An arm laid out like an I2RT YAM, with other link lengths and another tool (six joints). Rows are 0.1 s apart.
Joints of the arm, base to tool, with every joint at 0 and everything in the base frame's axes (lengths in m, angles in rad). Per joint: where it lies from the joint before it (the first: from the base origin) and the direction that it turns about. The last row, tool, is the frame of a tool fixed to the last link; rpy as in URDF.
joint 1: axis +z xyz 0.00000 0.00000 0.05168
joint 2: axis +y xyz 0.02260 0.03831 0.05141
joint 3: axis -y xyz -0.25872 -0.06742 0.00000
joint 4: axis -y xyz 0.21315 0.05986 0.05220
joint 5: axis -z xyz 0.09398 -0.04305 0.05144
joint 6: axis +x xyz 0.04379 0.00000 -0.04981
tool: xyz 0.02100 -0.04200 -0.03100 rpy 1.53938 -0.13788 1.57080
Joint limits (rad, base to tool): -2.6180..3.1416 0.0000..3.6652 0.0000..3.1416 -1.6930..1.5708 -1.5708..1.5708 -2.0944..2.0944
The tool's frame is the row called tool.
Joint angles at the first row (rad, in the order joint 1, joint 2, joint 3, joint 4, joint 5, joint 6):
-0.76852 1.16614 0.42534 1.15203 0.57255 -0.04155
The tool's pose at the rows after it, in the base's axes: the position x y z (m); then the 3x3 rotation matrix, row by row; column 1 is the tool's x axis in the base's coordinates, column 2 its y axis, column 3 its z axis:
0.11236, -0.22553, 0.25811; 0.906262, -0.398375, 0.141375; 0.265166, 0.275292, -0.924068; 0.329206, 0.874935, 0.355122
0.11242, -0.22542, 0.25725; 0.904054, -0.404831, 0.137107; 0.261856, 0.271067, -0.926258; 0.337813, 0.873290, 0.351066
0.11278, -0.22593, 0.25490; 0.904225, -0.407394, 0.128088; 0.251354, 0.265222, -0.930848; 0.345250, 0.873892, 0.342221
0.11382, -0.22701, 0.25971; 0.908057, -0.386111, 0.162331; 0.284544, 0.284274, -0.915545; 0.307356, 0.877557, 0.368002
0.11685, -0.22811, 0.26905; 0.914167, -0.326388, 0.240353; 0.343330, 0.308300, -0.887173; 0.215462, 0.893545, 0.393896
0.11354, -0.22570, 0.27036; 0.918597, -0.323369, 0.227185; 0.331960, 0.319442, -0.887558; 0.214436, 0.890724, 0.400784
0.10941, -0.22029, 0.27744; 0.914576, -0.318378, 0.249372; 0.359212, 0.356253, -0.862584; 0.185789, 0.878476, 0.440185
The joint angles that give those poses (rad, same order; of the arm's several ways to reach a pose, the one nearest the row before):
-0.76865 1.16470 0.42336 1.14883 0.59829 -0.02048
-0.76850 1.16399 0.42337 1.14439 0.60364 -0.01075
-0.76854 1.17111 0.42305 1.14347 0.61504 -0.00196
-0.77002 1.17522 0.42337 1.16869 0.57277 -0.04042
-0.76872 1.16643 0.43488 1.15871 0.48952 -0.11512
-0.76835 1.15263 0.42724 1.16413 0.50094 -0.12635
-0.76589 1.11773 0.40920 1.18846 0.46652 -0.16248

